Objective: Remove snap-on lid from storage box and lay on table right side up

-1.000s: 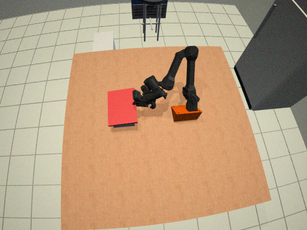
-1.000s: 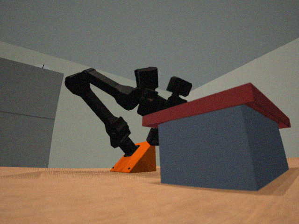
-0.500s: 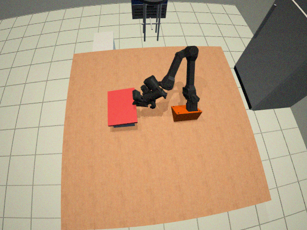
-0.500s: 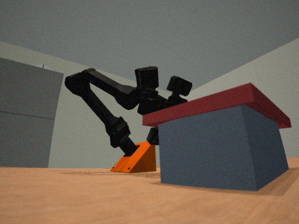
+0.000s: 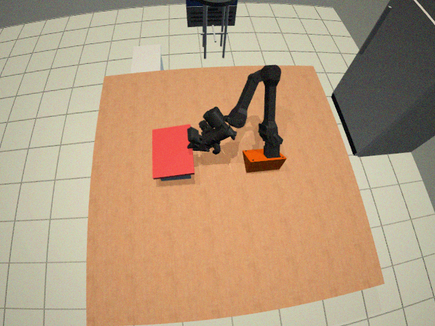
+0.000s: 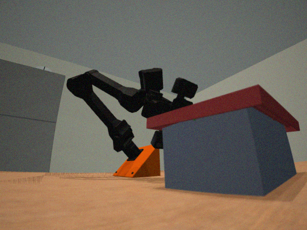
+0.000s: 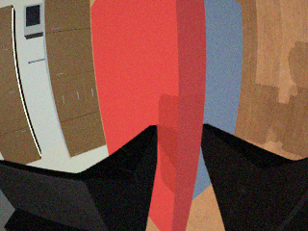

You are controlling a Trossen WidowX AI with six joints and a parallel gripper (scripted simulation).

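Right now my gripper tip is 80 mm short of the red lid. The rest, counted from my gripper tip: blue storage box: 70 mm ahead, 60 mm below.
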